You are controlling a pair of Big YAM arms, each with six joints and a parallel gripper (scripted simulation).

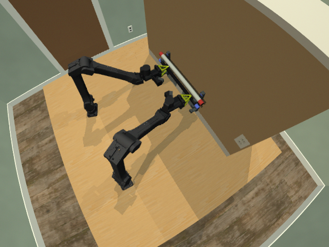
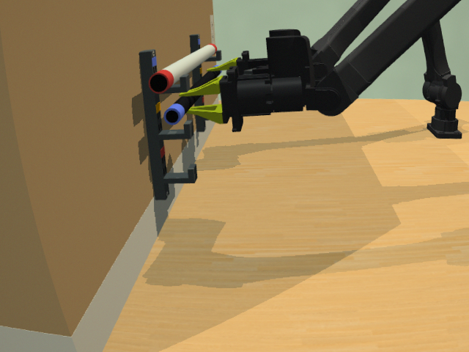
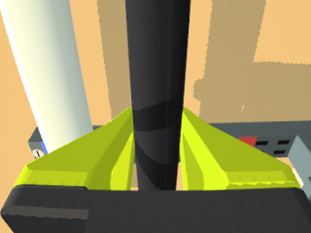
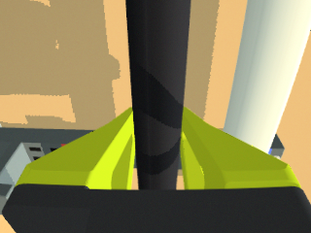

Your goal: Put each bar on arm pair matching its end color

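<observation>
The black bar is 15 cm to the left of my right hand. From my right hand the other things lie so: grey baseboard: 18 cm below, 12 cm to the left, 5 cm ahead; then brown wall: 24 cm above, 20 cm ahead, 12 cm to the left.
The black bar lies 150 mm to the right of my left hand. Also, from my left hand: grey baseboard (180 mm to the right, 180 mm below, 60 mm ahead); brown wall (240 mm above, 210 mm ahead, 180 mm to the right).
</observation>
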